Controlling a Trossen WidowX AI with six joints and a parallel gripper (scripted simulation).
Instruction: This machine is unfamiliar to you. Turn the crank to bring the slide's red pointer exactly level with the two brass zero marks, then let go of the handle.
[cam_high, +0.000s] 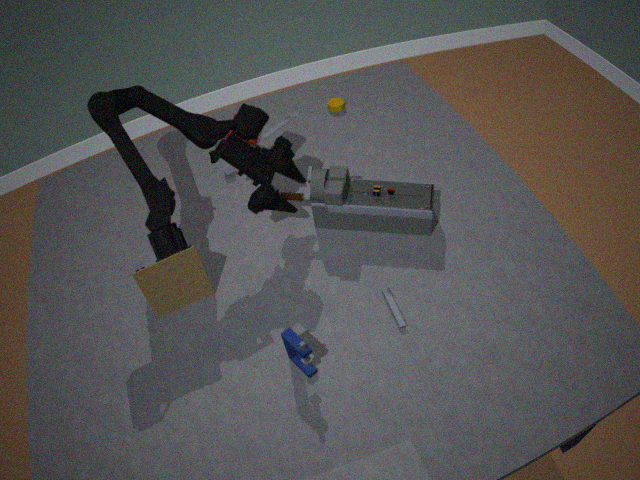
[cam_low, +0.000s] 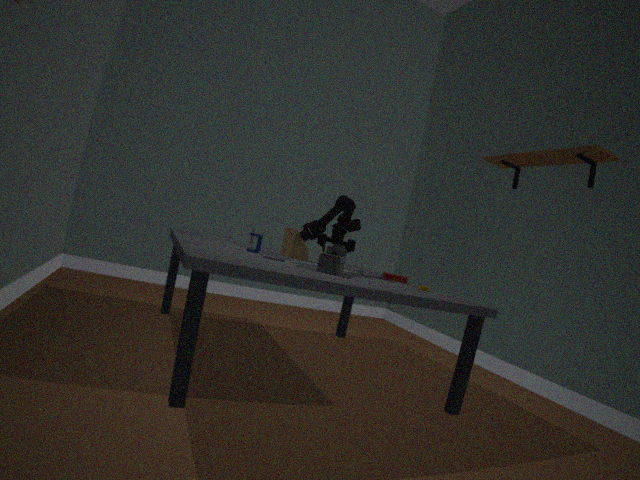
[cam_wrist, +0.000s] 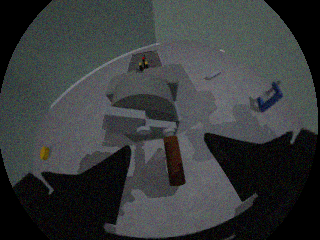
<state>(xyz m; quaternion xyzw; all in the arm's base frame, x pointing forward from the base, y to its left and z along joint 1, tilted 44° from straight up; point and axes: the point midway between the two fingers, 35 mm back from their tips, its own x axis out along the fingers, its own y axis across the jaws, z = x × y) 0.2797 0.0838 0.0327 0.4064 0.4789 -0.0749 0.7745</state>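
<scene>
Right now the brown crank handle is 20 mm behind my gripper tip and 10 mm to the left of it. Round my gripper tip: grey bar: 310 mm to the right, 80 mm ahead, 70 mm below; then red pointer: 180 mm ahead, 80 mm to the right, 10 mm above; then small grey block: 240 mm to the left, 120 mm behind, 70 mm below.
</scene>
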